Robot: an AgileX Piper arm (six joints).
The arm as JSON. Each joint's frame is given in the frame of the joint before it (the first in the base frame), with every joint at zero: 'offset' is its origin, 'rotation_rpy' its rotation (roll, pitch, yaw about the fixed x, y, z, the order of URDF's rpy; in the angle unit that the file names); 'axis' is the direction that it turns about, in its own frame. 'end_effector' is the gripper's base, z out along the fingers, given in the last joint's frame.
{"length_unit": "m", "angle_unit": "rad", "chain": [
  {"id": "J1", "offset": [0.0, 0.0, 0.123], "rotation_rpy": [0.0, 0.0, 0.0], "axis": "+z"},
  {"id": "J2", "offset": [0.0, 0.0, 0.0], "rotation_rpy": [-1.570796, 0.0, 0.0], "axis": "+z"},
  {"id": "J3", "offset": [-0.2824, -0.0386, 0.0], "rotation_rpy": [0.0, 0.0, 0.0], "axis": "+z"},
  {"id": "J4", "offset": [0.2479, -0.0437, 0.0], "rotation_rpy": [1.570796, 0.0, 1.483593], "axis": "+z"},
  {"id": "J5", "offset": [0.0, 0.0, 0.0], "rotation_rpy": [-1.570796, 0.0, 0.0], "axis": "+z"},
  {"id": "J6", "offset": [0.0, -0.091, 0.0], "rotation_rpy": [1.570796, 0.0, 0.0], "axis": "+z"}
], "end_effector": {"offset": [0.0, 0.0, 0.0], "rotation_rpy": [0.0, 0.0, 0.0]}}
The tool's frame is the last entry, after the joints.
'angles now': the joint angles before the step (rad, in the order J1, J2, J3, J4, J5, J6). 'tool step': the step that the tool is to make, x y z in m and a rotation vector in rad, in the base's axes. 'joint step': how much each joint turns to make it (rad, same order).
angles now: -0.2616 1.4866 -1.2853 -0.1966 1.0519 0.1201
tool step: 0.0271 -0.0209 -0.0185 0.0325 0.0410 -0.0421
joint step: -0.0446 0.1313 -0.0828 0.0221 -0.0010 -0.0058
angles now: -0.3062 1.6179 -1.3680 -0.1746 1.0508 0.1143
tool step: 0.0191 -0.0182 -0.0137 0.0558 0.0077 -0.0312
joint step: -0.0454 0.0973 -0.0735 0.0601 -0.0018 -0.0262
